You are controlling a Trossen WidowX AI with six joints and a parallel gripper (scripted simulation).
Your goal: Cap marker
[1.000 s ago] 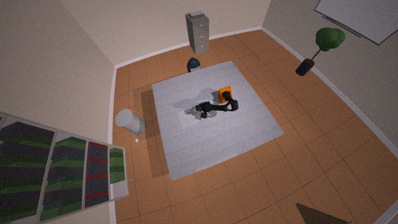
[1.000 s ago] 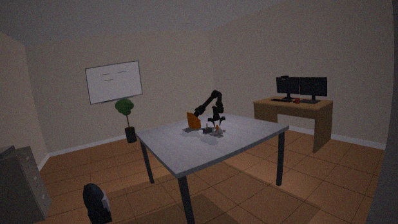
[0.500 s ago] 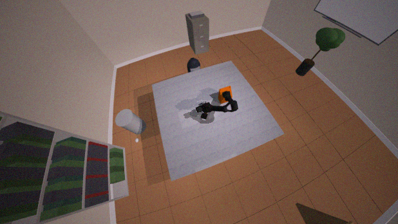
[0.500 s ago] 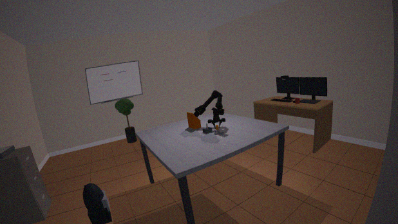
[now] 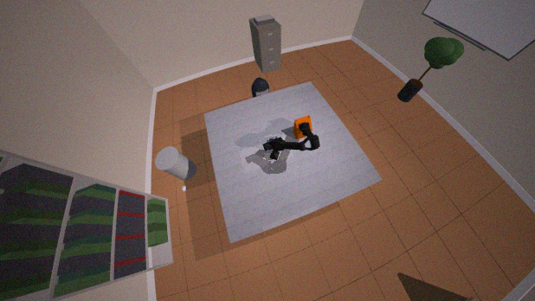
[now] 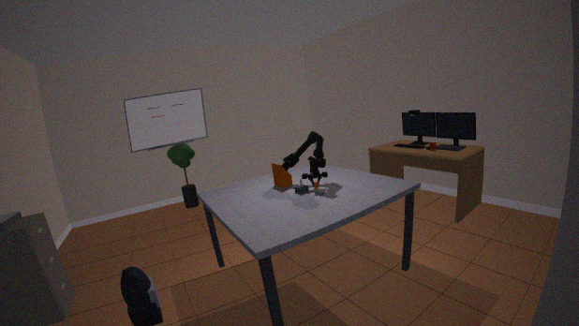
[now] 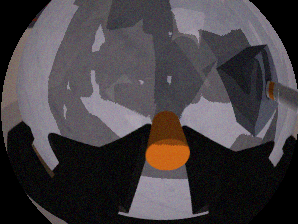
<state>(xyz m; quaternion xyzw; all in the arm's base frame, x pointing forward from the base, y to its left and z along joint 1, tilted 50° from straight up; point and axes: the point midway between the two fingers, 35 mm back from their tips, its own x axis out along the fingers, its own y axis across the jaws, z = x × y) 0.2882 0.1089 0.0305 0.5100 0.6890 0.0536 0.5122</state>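
Right now my gripper tip is 110 mm to the left of the holder block and 20 mm past it. Also, from my gripper tip: orange marker cap: 10 mm above.
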